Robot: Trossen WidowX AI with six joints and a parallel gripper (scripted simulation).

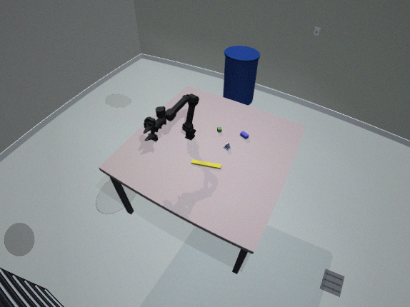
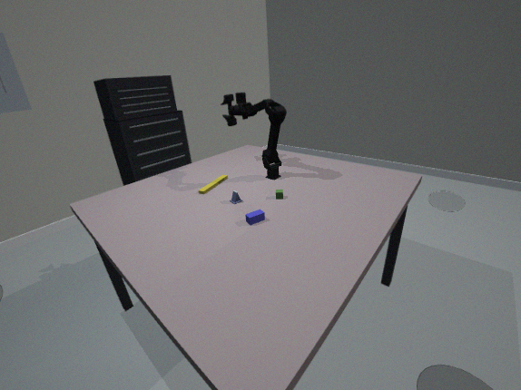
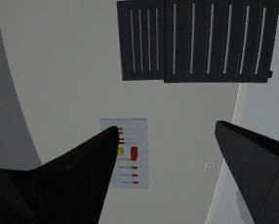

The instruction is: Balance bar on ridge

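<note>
Now: gripper tip 320 mm short of the yellow bar, 250 mm to the right of it and 340 mm above it. Also, from my gripper tip: green cube (230 mm ahead, 630 mm to the left, 330 mm below); blue block (440 mm ahead, 670 mm to the left, 330 mm below).
</note>
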